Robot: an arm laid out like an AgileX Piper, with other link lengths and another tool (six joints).
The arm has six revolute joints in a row. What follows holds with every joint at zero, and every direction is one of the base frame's. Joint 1 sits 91 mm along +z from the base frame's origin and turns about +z. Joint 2 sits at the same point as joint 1 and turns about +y. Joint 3 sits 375.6 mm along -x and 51.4 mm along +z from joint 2 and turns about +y. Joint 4 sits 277.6 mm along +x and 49 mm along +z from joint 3 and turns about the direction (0.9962, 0, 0.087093). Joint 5 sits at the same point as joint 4 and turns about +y. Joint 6 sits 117.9 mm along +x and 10.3 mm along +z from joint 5 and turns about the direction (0.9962, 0, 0.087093). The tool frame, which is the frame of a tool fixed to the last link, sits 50.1 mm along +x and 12 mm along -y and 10.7 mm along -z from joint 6; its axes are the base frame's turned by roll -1.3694, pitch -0.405 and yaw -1.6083 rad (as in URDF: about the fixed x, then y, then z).
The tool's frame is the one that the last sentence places.
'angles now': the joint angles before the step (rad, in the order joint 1, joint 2, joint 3, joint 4, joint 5, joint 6). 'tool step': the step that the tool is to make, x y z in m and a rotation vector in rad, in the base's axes. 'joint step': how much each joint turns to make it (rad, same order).
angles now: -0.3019 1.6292 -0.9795 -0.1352 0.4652 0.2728
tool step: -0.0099 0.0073 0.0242 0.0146 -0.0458 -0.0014
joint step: 0.0000 -0.0689 0.0000 0.0548 0.0280 -0.0342
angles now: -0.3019 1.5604 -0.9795 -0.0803 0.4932 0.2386
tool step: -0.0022 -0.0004 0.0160 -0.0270 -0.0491 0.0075
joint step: -0.0001 -0.0375 -0.0001 -0.0132 -0.0175 -0.0002
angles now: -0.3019 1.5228 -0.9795 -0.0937 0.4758 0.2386
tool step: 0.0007 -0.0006 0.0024 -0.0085 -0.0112 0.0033
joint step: 0.0001 -0.0040 0.0000 -0.0060 -0.0093 0.0003
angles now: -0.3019 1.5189 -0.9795 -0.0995 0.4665 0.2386
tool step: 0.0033 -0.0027 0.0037 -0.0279 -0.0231 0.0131
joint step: 0.0000 -0.0020 0.0000 -0.0235 -0.0285 0.0000
